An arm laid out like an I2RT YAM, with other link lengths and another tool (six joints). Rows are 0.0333 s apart.
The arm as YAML. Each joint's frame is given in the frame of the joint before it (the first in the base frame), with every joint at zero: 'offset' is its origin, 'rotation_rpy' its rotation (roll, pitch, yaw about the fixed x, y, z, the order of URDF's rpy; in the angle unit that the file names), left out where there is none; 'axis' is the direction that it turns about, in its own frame. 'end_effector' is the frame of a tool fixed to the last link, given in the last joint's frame.
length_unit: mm
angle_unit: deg
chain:
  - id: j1
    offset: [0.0, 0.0, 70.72]
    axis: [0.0, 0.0, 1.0]
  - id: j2
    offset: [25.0, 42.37, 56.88]
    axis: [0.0, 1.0, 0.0]
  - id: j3
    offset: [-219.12, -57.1, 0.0]
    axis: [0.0, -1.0, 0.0]
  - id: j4
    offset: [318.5, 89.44, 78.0]
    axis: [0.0, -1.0, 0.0]
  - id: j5
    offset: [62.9, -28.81, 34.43]
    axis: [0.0, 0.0, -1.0]
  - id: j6
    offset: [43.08, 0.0, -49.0]
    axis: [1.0, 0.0, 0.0]
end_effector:
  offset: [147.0, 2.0, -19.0]
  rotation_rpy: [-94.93, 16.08, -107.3]
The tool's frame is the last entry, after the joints.
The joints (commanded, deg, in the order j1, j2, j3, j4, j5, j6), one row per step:
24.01 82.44 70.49 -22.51 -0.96 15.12
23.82 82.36 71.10 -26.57 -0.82 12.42
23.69 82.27 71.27 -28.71 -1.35 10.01
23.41 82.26 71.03 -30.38 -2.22 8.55
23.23 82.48 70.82 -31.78 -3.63 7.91
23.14 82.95 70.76 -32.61 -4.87 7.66
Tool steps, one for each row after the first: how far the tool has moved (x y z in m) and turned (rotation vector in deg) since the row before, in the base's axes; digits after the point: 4 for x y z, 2 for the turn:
-0.0086 -0.0071 -0.0072 -3.42 2.12 1.29
-0.0059 -0.0028 -0.0045 -2.15 1.06 1.79
-0.0057 -0.0025 -0.0070 -1.24 1.48 1.33
-0.0061 0.0006 -0.0074 -0.27 1.84 1.29
-0.0041 0.0018 -0.0063 0.10 1.50 0.97

